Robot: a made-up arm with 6 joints.
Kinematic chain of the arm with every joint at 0, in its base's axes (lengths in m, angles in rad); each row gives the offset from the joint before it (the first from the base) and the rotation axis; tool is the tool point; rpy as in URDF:
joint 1: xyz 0 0 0.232 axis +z
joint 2: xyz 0 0 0 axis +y
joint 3: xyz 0.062 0 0.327 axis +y
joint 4: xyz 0.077 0 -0.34 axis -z
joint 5: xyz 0 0 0 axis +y
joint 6: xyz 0.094 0 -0.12 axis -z
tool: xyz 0 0 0 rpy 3.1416 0 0
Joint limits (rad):
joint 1: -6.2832..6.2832
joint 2: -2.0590..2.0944
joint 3: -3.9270..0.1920
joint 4: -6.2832..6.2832
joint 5: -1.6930..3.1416
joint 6: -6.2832..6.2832
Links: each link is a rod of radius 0.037 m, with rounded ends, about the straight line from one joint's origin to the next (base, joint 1, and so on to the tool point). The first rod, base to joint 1, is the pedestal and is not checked.
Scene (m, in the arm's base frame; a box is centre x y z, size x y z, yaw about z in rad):
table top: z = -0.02
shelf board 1: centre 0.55 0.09 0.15 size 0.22 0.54 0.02 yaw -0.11
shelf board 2: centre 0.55 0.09 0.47 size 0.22 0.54 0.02 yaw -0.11
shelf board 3: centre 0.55 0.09 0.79 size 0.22 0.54 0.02 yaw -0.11
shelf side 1: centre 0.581 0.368 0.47 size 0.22 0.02 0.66 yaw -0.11
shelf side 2: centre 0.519 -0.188 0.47 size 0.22 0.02 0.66 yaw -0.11
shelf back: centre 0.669 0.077 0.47 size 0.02 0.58 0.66 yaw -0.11
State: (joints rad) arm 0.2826 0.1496 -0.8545 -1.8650 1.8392 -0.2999
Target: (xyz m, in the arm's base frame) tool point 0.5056 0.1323 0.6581
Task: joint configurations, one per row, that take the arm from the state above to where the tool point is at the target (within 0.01 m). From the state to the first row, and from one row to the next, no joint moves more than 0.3 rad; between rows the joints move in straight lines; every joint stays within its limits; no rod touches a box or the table.
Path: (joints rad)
1: 0.4305 -0.0450 -0.6194 -1.7416 1.9606 -0.2999
2: 0.5784 -0.2395 -0.3842 -1.6182 2.0821 -0.2999
3: 0.6456 -0.2854 -0.6258 -1.7396 2.0026 -0.2999
4: 0.7128 -0.3312 -0.8674 -1.8611 1.9232 -0.2999
5: 0.7799 -0.3771 -1.1090 -1.9826 1.8437 -0.2999
6: 0.6248 -0.1637 -1.3169 -2.0468 1.7604 -0.2999
7: 0.4697 0.0498 -1.5247 -2.1111 1.6772 -0.2999

